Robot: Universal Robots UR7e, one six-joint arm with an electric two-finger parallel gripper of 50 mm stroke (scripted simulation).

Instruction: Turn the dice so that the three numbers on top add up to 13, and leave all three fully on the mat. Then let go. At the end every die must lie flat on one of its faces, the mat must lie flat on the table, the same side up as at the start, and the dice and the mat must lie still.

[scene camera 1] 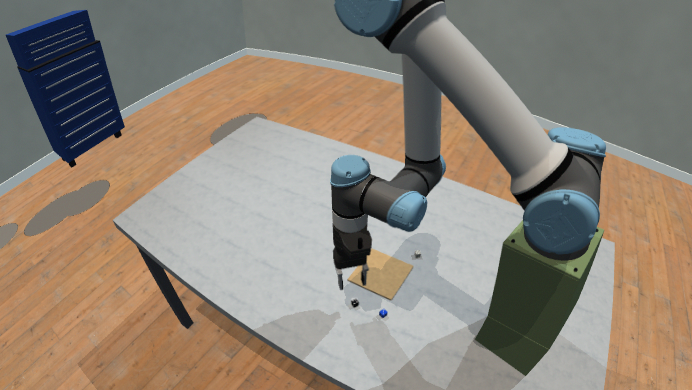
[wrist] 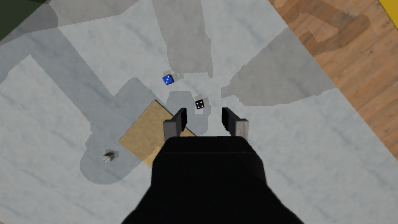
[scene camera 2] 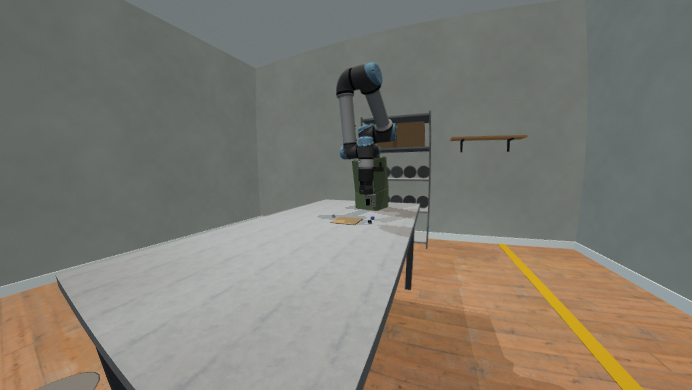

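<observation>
My gripper is there for me to see, and the wrist view shows it too. I can also see a tan mat.
</observation>
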